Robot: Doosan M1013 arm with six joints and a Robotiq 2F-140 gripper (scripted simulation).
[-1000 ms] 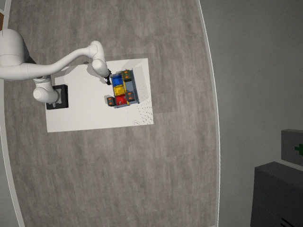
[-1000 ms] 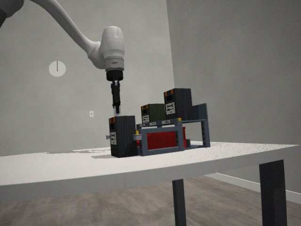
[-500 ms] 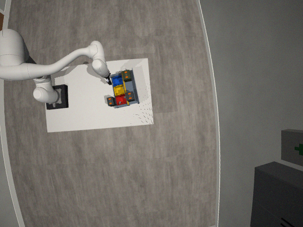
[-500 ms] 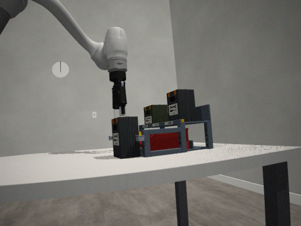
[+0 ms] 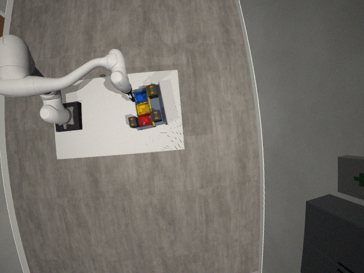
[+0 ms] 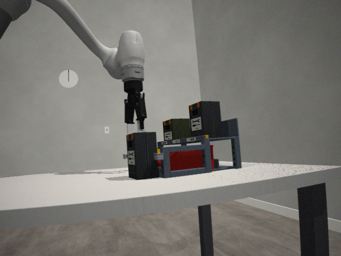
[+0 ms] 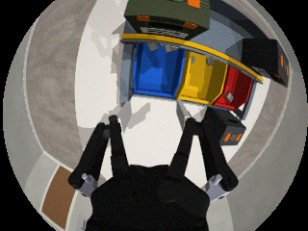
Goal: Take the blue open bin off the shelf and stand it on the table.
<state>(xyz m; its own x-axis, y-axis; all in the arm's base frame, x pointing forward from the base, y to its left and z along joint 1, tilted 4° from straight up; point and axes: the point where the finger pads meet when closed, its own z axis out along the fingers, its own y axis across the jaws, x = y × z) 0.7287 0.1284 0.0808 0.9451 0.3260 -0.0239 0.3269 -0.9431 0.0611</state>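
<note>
Right now my hand is 11 cm above the blue open bin, 8 cm short of it and 1 cm to the right of it. From my hand the other things lie so: yellow bin (11 cm below, 10 cm to the right, 10 cm ahead); then green box (17 cm ahead, 3 cm to the left); then red bin (21 cm to the right, 12 cm ahead, 11 cm below).
</note>
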